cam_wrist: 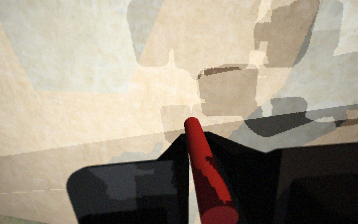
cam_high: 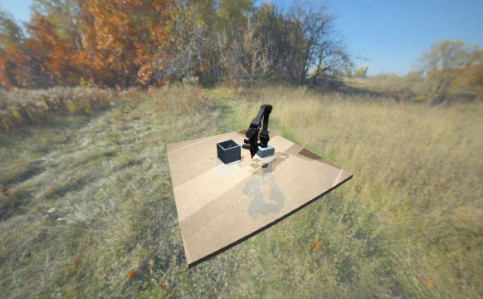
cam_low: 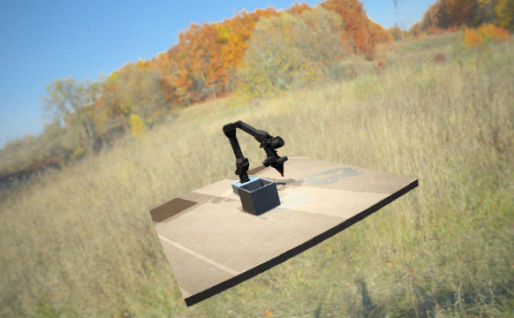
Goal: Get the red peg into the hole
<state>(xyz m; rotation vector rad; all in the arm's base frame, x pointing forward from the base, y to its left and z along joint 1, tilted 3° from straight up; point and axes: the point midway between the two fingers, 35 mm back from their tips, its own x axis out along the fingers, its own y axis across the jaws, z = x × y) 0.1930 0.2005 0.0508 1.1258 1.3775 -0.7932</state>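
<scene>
Right now my gripper tip is 20 cm to the left of the pale plate, 15 cm short of it and 6 cm above it. Also, from my gripper tip: red peg: 2 cm above, 1 cm to the right.
</scene>
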